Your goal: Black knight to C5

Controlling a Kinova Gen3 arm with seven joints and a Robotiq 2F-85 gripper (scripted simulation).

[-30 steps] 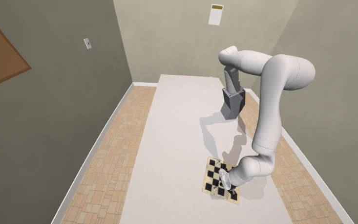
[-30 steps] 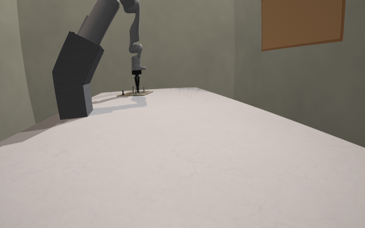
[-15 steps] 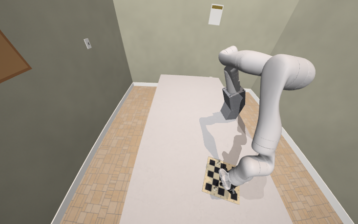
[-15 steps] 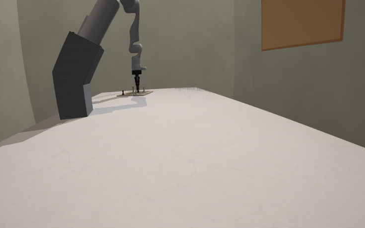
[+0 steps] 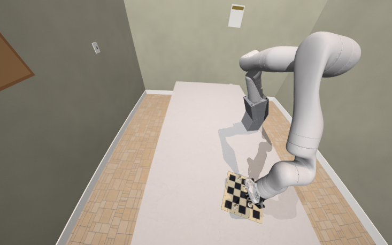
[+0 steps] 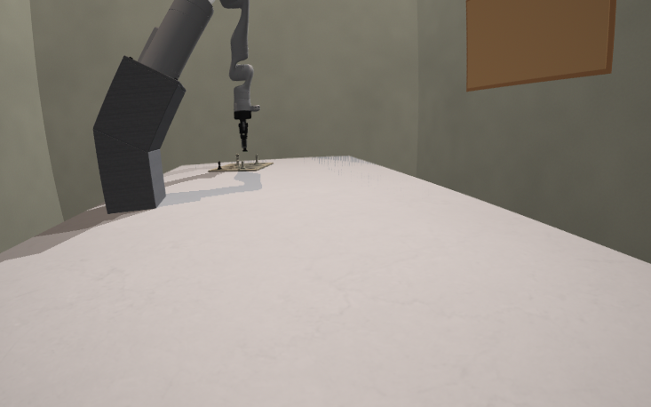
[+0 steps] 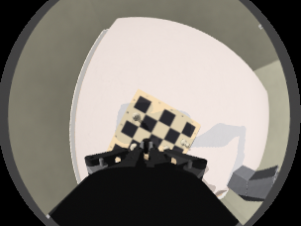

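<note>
Now: hand 9 cm to the left of the black pawn, 9 cm past it and 8 cm above it. Round my hand: black knight 2 cm below; then light piece 8 cm below, 4 cm to the left, 4 cm ahead; then chessboard 10 cm below, 3 cm to the right, 1 cm behind.
</note>
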